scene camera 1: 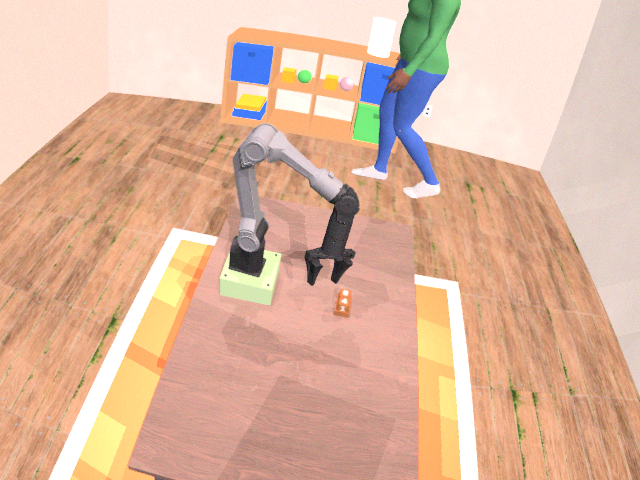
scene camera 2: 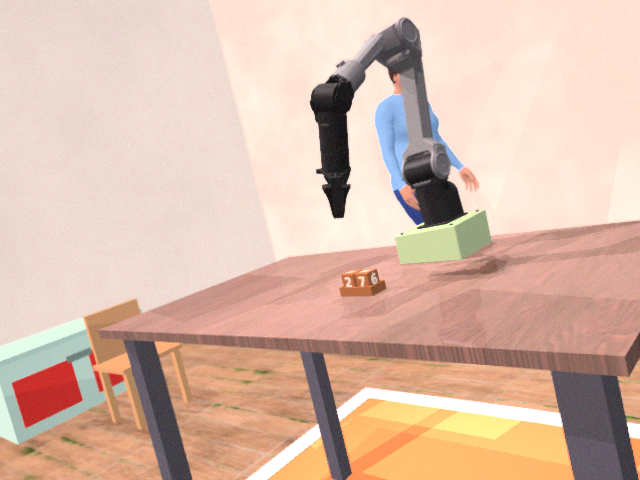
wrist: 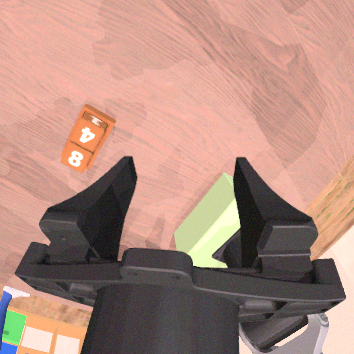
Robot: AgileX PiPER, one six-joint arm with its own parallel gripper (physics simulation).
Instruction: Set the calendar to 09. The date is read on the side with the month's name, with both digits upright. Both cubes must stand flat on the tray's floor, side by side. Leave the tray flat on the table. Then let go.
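Observation:
The calendar's brown tray (scene camera 1: 341, 314) (scene camera 2: 355, 291) (wrist: 102, 113) lies flat on the table, with two orange-brown cubes side by side in it. One cube (scene camera 1: 345, 293) (scene camera 2: 348, 279) (wrist: 75, 159) has 8 on top and a 2 on the long side facing scene camera 2. The other cube (scene camera 1: 344, 301) (scene camera 2: 362, 280) (wrist: 86, 134) has 4 on top, a 7 on that same side and a 6 on its end. No month's name can be made out. My gripper (scene camera 1: 323, 282) (scene camera 2: 338, 217) (wrist: 183, 167) is open and empty, above the table and off to one side of the tray.
The arm's light green base block (scene camera 1: 246, 285) (scene camera 2: 429, 249) (wrist: 205, 215) stands on the wooden table (scene camera 1: 310, 356) (scene camera 2: 258, 315) (wrist: 165, 45), beyond the tray in scene camera 2. A person in green (scene camera 1: 431, 41) and a person in blue (scene camera 2: 390, 124) stand behind the table. A shelf unit (scene camera 1: 299, 37) stands by the wall.

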